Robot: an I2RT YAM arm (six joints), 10 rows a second.
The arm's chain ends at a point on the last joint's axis. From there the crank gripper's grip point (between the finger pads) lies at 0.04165 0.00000 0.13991 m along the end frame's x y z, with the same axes.
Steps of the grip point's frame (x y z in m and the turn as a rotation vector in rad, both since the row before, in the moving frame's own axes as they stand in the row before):
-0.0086 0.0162 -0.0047 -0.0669 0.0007 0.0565
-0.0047 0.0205 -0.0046 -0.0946 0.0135 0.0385
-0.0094 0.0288 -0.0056 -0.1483 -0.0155 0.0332
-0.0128 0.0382 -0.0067 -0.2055 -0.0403 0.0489
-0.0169 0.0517 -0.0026 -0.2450 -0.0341 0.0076
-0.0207 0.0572 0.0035 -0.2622 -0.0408 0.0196
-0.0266 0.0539 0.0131 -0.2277 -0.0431 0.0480
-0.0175 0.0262 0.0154 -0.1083 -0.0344 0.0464
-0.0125 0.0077 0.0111 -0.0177 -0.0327 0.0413
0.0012 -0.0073 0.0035 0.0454 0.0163 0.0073
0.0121 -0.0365 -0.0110 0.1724 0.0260 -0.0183
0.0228 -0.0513 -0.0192 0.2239 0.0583 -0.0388
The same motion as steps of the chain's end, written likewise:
-0.0084 0.0045 -0.0043 -0.0669 0.0007 0.0565
-0.0063 0.0057 -0.0033 -0.0946 0.0135 0.0385
-0.0069 0.0067 -0.0046 -0.1483 -0.0155 0.0332
-0.0064 0.0076 -0.0051 -0.2055 -0.0403 0.0489
-0.0120 0.0173 0.0003 -0.2450 -0.0341 0.0076
-0.0147 0.0200 0.0068 -0.2622 -0.0408 0.0196
-0.0198 0.0203 0.0153 -0.2277 -0.0431 0.0480
-0.0123 0.0092 0.0150 -0.1083 -0.0344 0.0464
-0.0078 0.0036 0.0099 -0.0177 -0.0327 0.0413
-0.0011 -0.0013 0.0043 0.0454 0.0163 0.0073
0.0087 -0.0118 -0.0077 0.1724 0.0260 -0.0183
0.0154 -0.0188 -0.0129 0.2239 0.0583 -0.0388

